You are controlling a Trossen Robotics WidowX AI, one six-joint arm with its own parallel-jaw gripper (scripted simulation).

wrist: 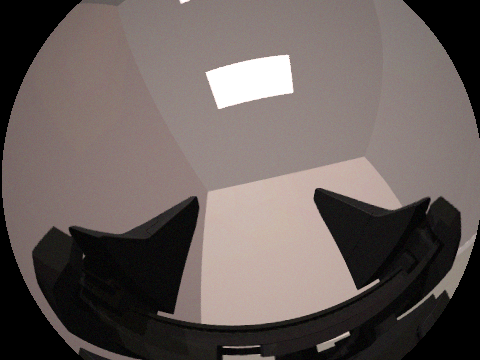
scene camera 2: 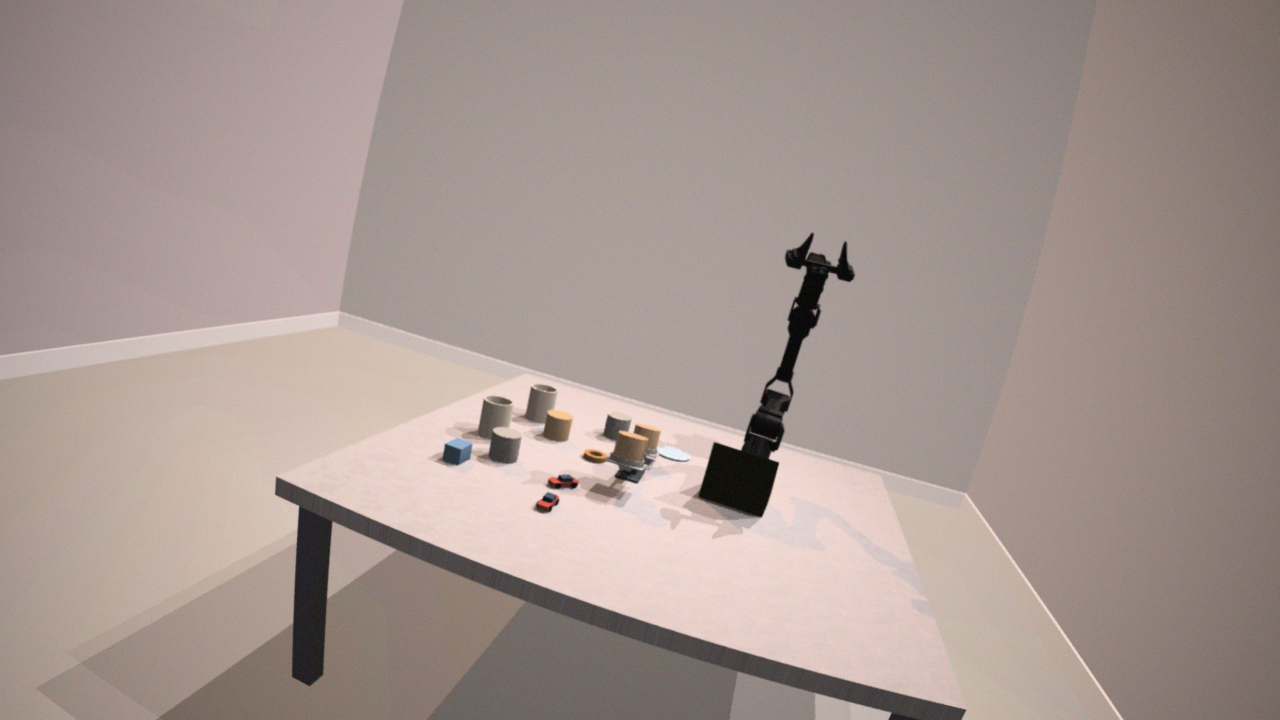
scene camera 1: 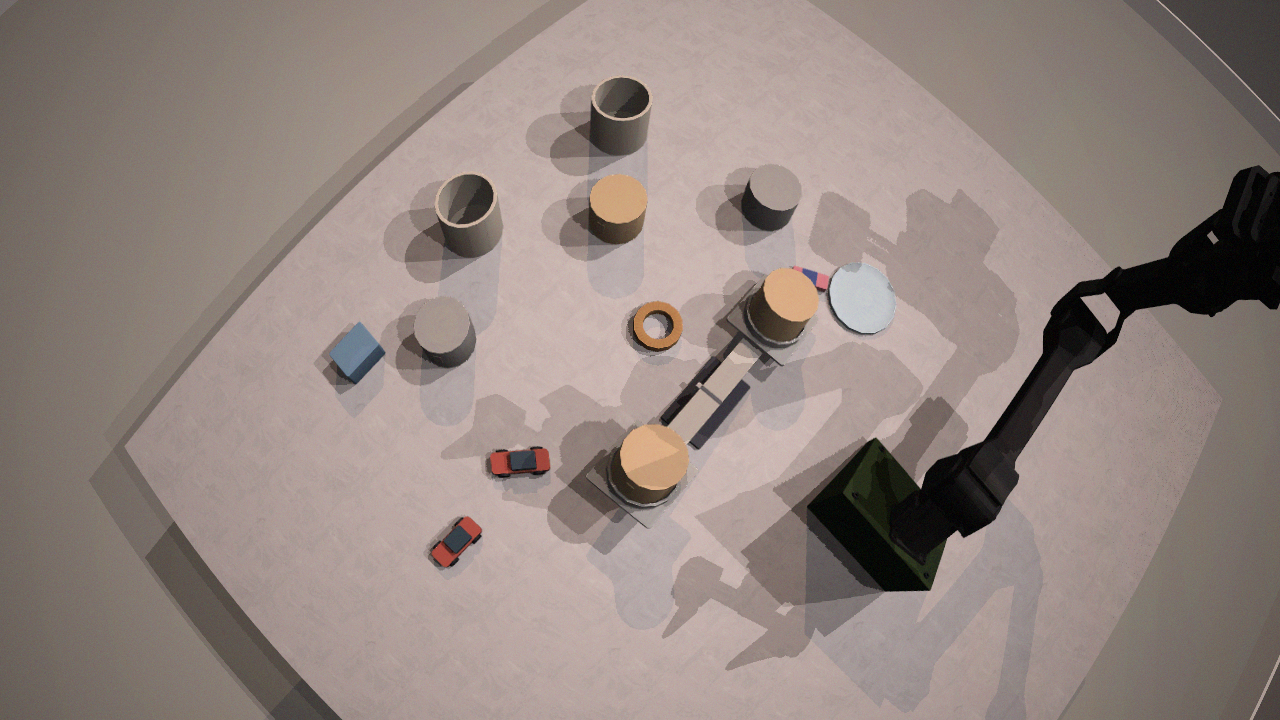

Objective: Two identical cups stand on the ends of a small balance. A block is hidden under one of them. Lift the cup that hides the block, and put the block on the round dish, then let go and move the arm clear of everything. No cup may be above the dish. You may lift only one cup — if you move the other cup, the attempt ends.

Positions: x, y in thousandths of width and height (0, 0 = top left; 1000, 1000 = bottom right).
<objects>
A tan cup (scene camera 1: 615, 417): 0.94 m from the lens. A tan cup (scene camera 1: 509, 640): 0.82 m from the lens. A tan cup (scene camera 1: 482, 284) is 0.99 m from the lens. A grey cylinder (scene camera 1: 604, 267) is 1.03 m from the lens. A grey cylinder (scene camera 1: 346, 456): 0.94 m from the lens.
</objects>
